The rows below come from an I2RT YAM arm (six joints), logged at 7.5 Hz.
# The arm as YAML. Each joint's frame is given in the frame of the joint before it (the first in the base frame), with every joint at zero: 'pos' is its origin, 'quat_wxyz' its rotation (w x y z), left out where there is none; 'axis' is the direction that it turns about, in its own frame. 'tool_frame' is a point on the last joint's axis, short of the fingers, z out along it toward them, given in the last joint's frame.
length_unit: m
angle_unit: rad
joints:
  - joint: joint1
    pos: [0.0, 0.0, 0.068]
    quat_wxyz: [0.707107, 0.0, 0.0, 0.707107]
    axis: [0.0, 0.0, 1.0]
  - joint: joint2
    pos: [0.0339, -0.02, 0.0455]
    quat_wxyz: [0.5, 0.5, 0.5, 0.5]
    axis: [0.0, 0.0, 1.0]
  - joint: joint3
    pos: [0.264, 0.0, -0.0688]
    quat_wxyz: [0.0, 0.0, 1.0, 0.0]
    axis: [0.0, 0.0, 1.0]
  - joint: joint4
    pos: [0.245, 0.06, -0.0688]
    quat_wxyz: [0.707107, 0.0, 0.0, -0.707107]
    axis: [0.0, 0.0, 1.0]
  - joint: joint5
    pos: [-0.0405, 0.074, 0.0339]
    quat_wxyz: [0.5, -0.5, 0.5, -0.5]
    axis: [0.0, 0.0, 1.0]
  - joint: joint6
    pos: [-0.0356, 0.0, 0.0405]
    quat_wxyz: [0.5, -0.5, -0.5, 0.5]
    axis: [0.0, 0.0, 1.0]
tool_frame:
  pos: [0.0, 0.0, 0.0]
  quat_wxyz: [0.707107, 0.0, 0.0, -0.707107]
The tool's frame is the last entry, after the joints.
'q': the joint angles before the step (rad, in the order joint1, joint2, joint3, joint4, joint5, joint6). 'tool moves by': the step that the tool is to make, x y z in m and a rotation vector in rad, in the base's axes. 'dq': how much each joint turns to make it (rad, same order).
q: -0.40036, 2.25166, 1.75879, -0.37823, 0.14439, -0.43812
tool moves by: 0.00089, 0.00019, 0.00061, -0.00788, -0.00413, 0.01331
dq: 0.00077, -0.00001, 0.00001, 0.00875, -0.00381, -0.01335
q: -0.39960, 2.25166, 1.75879, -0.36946, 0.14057, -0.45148
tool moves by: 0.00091, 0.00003, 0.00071, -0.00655, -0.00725, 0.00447
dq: 0.00076, 0.00001, 0.00003, 0.00991, 0.00000, -0.00496
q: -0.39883, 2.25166, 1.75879, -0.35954, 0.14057, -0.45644
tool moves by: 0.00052, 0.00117, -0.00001, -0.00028, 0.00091, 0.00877
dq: 0.00228, 0.00000, 0.00002, -0.00001, -0.00381, -0.00534
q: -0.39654, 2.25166, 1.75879, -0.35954, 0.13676, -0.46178
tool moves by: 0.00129, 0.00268, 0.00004, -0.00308, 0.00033, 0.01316
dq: 0.00572, -0.00003, -0.00040, 0.00228, -0.00266, -0.00762
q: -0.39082, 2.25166, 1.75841, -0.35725, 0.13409, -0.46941
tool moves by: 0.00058, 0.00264, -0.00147, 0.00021, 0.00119, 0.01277
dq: 0.00495, -0.00039, -0.00649, 0.00572, -0.00496, -0.00610
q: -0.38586, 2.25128, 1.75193, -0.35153, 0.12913, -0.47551
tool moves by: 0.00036, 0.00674, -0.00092, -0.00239, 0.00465, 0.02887
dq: 0.01220, -0.00761, -0.01599, 0.00685, -0.00802, -0.01526
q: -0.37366, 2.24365, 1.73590, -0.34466, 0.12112, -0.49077
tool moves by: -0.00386, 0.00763, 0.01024, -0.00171, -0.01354, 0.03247
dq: 0.01031, -0.04006, -0.02861, 0.00343, -0.01716, -0.01449
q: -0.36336, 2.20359, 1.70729, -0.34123, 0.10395, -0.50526
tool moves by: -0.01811, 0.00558, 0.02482, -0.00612, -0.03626, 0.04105
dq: -0.00534, -0.10717, -0.08045, 0.01182, -0.03701, -0.02900
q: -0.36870, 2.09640, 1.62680, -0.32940, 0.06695, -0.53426
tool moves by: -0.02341, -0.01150, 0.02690, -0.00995, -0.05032, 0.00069
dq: -0.04501, -0.09997, -0.05609, 0.00761, -0.03967, -0.02479
